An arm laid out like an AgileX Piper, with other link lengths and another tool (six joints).
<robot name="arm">
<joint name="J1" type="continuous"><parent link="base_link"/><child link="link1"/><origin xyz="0 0 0.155"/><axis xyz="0 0 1"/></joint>
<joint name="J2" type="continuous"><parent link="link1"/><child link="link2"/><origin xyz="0 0 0" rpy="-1.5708 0 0"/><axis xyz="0 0 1"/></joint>
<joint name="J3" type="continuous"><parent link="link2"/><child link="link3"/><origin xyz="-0.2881 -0.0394 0"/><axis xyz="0 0 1"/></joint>
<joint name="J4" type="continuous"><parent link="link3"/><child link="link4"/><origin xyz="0.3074 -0.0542 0" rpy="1.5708 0 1.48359"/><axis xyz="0 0 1"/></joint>
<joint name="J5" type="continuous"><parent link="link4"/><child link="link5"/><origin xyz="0 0 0" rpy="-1.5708 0 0"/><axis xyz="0 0 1"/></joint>
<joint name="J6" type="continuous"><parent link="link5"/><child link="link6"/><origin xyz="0 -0.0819 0" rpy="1.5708 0 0"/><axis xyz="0 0 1"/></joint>
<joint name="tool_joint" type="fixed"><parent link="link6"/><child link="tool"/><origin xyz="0.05 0.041 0.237" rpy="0 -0.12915 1.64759"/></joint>
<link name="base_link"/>
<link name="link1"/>
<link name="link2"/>
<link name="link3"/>
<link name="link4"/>
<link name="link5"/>
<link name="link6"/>
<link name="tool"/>
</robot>
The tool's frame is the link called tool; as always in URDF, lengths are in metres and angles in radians. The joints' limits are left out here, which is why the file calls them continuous.
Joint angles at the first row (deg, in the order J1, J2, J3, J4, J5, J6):
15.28 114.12 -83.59 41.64 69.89 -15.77
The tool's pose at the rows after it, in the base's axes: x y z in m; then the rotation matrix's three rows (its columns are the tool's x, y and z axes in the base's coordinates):
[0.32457 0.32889 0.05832], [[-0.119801 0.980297 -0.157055], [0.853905 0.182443 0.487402], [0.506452 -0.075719 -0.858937]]
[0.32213 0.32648 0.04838], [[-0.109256 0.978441 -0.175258], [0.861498 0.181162 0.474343], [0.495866 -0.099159 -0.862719]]
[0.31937 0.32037 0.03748], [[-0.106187 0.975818 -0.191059], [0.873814 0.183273 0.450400], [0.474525 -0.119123 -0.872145]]
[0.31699 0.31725 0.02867], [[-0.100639 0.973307 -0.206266], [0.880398 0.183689 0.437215], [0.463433 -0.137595 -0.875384]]
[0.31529 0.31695 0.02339], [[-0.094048 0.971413 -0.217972], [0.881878 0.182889 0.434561], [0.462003 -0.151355 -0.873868]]
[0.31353 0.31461 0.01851], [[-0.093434 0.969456 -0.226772], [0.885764 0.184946 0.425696], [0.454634 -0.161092 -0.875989]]
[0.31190 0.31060 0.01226], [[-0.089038 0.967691 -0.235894], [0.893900 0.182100 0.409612], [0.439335 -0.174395 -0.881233]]
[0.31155 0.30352 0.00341], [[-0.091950 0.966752 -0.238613], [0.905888 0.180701 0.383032], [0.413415 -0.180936 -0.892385]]
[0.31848 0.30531 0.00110], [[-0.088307 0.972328 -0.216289], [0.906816 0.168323 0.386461], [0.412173 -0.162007 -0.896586]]
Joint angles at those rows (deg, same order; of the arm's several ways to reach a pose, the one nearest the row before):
15.47 115.80 -84.21 41.16 69.76 -14.98
15.51 116.96 -84.21 40.59 69.76 -14.59
15.51 117.89 -84.21 39.20 69.81 -14.10
15.51 118.88 -84.22 38.57 69.81 -13.89
15.51 119.68 -84.21 38.62 69.81 -13.89
15.51 120.20 -84.21 38.16 69.86 -13.83
15.51 120.71 -84.21 37.23 69.86 -13.25
15.51 121.17 -84.21 35.56 69.53 -12.66
15.51 121.16 -84.22 35.73 68.21 -12.66

